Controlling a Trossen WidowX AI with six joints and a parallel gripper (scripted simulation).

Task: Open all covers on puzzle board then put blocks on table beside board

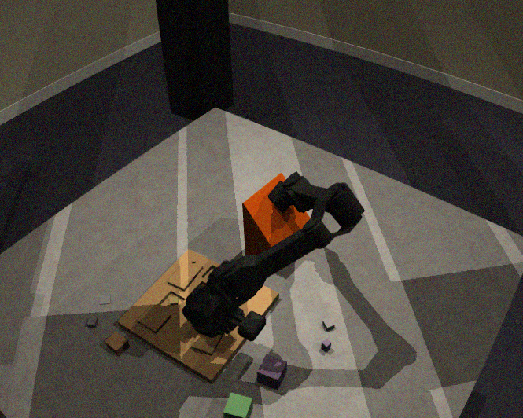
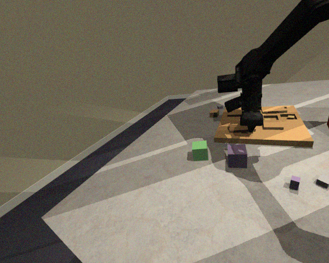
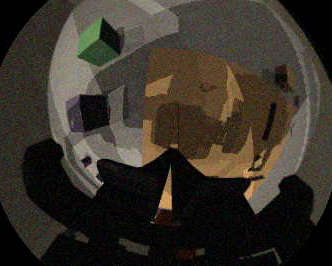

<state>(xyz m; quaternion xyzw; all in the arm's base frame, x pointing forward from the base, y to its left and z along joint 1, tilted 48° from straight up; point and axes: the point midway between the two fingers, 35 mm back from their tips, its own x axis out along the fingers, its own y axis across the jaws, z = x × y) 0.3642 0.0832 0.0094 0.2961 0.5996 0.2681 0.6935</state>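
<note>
Right now my gripper tip is 11 cm to the left of the tan puzzle board, 1 cm past it and 1 cm above it. The rest, counted from my gripper tip: small purple block: 22 cm to the left, 10 cm behind, 1 cm below; green cube: 15 cm ahead, 14 cm to the left; purple cube: 15 cm to the left, 3 cm ahead.
</note>
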